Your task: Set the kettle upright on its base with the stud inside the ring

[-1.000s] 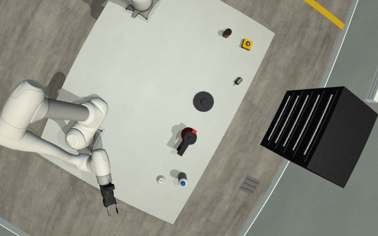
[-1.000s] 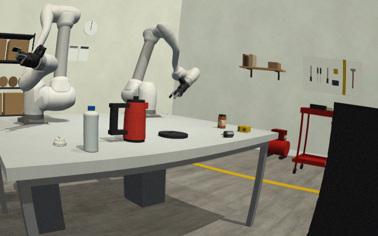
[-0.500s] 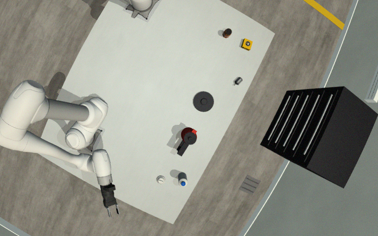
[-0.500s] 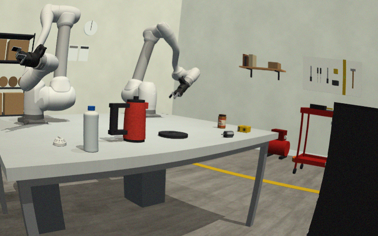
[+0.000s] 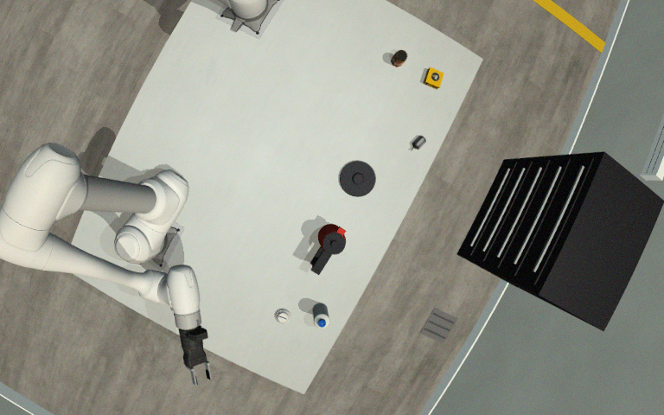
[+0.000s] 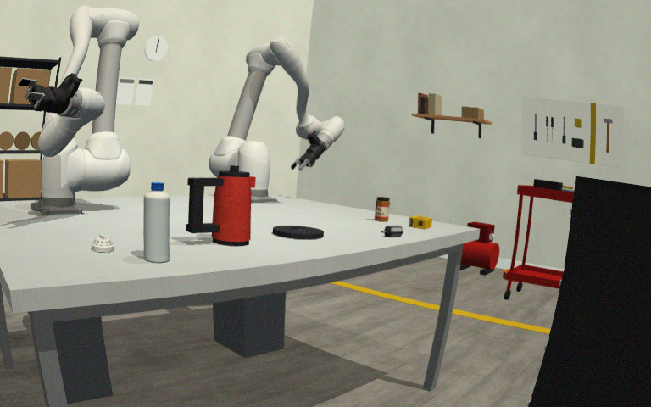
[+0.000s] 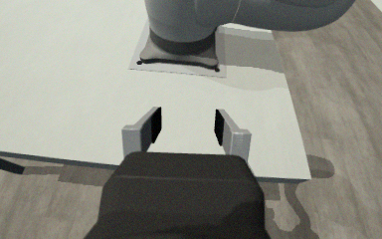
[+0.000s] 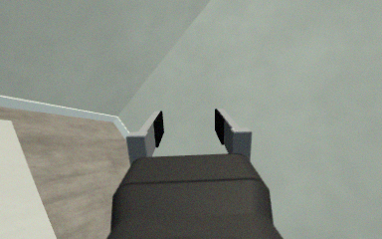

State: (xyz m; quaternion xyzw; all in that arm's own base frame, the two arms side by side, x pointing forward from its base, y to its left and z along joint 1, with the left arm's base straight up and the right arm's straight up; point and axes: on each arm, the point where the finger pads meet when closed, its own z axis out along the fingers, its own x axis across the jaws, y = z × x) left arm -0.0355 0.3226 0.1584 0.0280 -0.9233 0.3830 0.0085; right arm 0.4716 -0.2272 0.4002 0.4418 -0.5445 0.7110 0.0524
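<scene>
The red kettle is 56 cm to the left of my right hand, 30 cm below it and 26 cm ahead of it. Round my right hand: round black base: 86 cm to the left, 39 cm below, 28 cm ahead; white bottle: 35 cm ahead, 32 cm below, 28 cm to the left; white dome: 39 cm below, 22 cm ahead, 19 cm to the left.
</scene>
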